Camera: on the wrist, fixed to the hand. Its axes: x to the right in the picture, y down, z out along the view.
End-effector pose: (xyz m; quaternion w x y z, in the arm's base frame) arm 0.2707 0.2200 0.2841 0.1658 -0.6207 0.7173 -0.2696
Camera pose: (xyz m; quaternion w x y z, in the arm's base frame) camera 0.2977 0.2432 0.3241 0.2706 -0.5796 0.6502 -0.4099
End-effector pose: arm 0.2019 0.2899 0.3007 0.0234 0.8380 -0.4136 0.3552
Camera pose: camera 0.2112 0.3413 0.3127 0.1293 -0.8258 0.3320 -0.4373
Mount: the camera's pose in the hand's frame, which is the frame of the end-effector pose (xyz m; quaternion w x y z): -0.0236 -0.0434 -0.0207 0.9816 0.1906 0.0119 -0.0072
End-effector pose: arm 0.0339 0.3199 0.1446 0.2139 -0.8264 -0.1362 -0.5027
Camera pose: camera -0.0120 0.3473 0.1414 0.3655 -0.7635 -0.2329 -0.4789
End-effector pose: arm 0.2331 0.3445 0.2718 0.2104 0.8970 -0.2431 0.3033
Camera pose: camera 0.2320 0.3971 0.2616 0.0406 0.9187 -0.1719 0.3532
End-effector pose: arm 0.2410 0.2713 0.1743 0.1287 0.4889 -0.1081 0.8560
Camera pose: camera 0.2499 0.3160 0.1461 0.0406 0.4950 0.0621 0.8657
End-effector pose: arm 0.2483 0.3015 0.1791 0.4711 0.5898 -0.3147 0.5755
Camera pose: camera 0.2767 0.3320 0.1455 0.3579 0.6641 -0.1894 0.6285
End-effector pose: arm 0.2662 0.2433 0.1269 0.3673 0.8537 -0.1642 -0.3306
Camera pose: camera 0.2648 0.2957 0.1160 0.1974 0.9131 -0.2137 -0.2857
